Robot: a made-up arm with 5 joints.
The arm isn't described. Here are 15 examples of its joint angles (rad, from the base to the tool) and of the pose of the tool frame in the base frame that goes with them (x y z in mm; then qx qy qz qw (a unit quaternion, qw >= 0)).
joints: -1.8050 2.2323 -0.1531 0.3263 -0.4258
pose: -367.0 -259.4 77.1 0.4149 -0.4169 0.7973 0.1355
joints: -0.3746 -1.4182 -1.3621 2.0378 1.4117
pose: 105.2 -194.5 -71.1 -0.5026 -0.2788 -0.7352 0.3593
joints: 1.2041 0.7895 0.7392 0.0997 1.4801
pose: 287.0 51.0 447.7 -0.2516 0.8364 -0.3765 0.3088
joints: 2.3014 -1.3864 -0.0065 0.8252 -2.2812
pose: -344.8 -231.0 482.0 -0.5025 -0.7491 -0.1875 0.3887
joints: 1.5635 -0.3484 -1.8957 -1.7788 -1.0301
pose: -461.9 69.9 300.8 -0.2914 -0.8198 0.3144 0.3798
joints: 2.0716 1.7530 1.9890 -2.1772 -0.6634
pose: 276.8 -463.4 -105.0 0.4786 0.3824 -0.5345 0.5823
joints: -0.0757 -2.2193 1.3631 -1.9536 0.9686
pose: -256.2 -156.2 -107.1 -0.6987 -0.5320 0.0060 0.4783
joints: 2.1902 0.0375 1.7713 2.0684 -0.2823
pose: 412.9 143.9 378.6 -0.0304 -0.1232 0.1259 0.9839
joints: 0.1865 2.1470 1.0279 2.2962 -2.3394
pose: -338.9 -339.6 836.0 -0.4324 -0.1815 -0.2626 0.8433
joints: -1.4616 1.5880 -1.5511 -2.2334 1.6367
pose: -441.2 178.1 271.8 -0.4476 0.0302 0.0027 0.8937
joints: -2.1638 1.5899 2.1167 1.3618 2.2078
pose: -370.7 -78.1 -257.2 -0.6871 -0.4124 -0.3938 0.4503
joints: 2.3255 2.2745 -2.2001 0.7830 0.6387
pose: 295.2 -269.1 8.8 -0.3129 0.0907 -0.9415 0.0863
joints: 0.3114 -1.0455 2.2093 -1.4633 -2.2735
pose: 29.0 188.2 -224.7 0.1915 0.6261 0.6335 0.4123
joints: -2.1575 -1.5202 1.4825 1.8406 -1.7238
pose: 595.6 -156.4 -32.6 0.7157 -0.2218 0.2841 0.5982
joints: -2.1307 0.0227 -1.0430 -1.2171 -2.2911
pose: 255.1 412.3 -100.2 0.7342 0.3450 0.5330 0.2406
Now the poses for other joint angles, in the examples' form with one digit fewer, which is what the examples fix.
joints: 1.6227 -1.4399 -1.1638 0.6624 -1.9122
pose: -414 -67 132 -0.141 -0.493 -0.852 0.103
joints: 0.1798 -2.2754 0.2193 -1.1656 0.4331
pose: -339 -259 78 -0.716 -0.318 0.390 0.484
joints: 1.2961 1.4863 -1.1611 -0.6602 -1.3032
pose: 411 -90 583 -0.109 -0.157 -0.107 0.976
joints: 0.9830 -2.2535 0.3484 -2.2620 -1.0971
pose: -509 -304 415 0.195 0.107 -0.965 0.140
